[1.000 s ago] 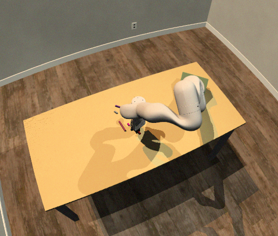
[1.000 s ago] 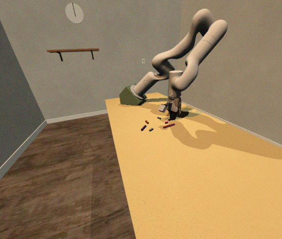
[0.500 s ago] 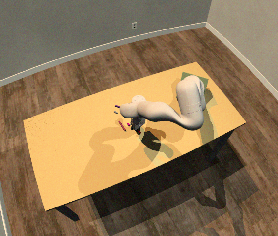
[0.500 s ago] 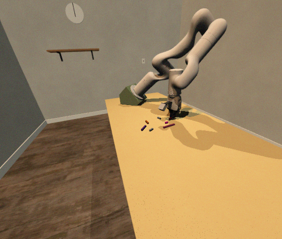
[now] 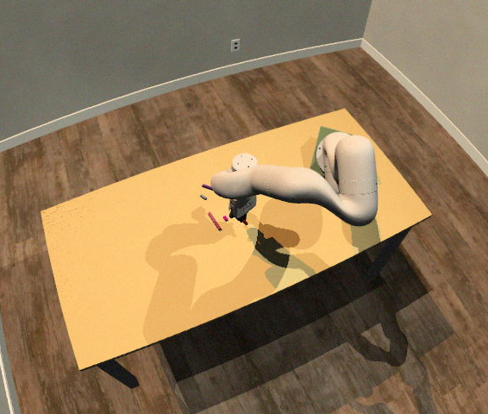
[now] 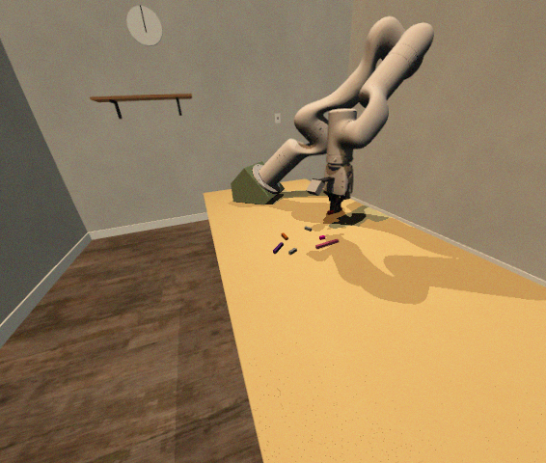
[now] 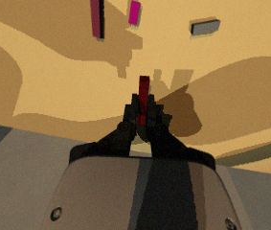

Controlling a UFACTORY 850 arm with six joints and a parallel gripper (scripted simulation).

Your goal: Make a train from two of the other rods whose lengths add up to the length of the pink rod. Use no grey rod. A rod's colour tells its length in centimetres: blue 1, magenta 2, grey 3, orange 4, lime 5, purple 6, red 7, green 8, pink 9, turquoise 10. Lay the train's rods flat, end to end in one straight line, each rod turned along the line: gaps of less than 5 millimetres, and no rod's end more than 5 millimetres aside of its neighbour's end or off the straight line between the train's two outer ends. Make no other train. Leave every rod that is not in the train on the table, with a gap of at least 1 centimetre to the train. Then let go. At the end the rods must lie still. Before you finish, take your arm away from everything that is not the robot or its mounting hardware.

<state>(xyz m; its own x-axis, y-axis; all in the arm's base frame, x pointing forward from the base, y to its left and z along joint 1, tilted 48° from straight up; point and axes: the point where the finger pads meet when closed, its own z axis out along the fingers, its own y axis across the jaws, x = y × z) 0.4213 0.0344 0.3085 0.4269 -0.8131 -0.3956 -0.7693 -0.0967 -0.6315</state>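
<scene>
My gripper is now 10 cm above the magenta rod, 6 cm to the left of it and 5 cm short of it. Also, from my hand: orange rod (19 cm to the right, 10 cm below, 2 cm ahead); pink rod (10 cm below, 10 cm ahead, 5 cm to the right); red rod (2 cm below).
</scene>
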